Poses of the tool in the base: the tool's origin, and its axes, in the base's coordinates. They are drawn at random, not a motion.
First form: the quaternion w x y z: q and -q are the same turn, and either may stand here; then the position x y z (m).
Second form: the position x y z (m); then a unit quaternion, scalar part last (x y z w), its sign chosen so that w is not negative. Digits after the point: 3 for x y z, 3 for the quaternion.
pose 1, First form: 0.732, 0.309, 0.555, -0.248, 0.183, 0.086, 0.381
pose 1, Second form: 0.183, 0.086, 0.381, 0.309, 0.555, -0.248, 0.732
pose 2, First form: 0.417, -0.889, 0.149, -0.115, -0.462, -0.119, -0.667
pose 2, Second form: -0.462, -0.119, -0.667, -0.889, 0.149, -0.115, 0.417
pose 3, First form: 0.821, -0.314, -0.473, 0.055, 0.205, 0.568, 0.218
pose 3, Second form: 0.205, 0.568, 0.218, -0.314, -0.473, 0.055, 0.821
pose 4, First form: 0.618, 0.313, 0.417, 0.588, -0.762, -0.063, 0.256
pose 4, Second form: -0.762, -0.063, 0.256, 0.313, 0.417, 0.588, 0.618
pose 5, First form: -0.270, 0.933, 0.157, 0.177, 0.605, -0.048, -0.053
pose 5, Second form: 0.605, -0.048, -0.053, -0.933, -0.157, -0.177, 0.270
